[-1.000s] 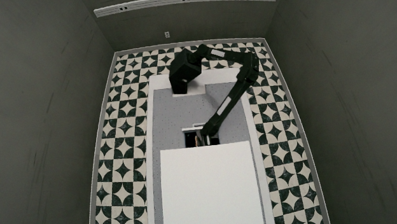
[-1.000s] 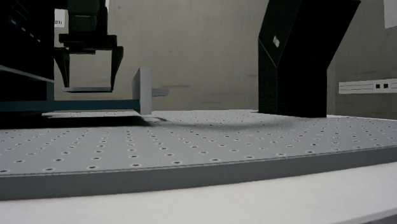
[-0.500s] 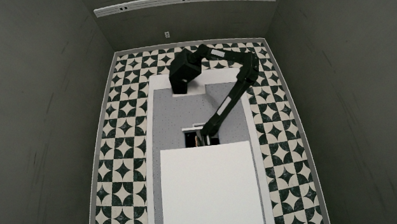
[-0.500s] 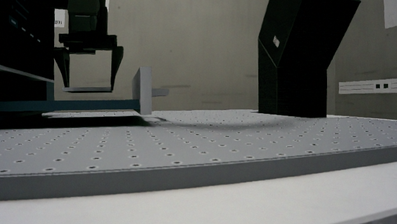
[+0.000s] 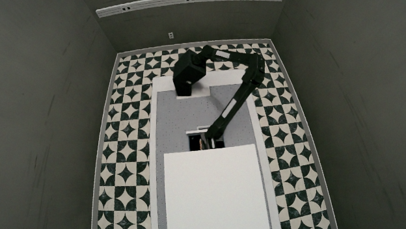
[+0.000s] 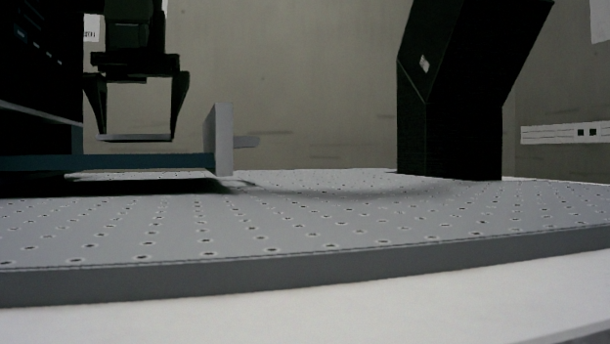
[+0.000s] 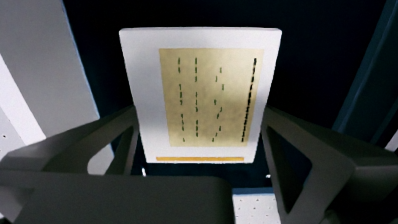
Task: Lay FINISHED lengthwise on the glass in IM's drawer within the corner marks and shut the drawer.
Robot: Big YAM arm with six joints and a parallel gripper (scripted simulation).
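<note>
Right now the drawer is 2 cm below my hand and 2 cm ahead of it. Round my hand: cassette FINISHED (1 cm below).
</note>
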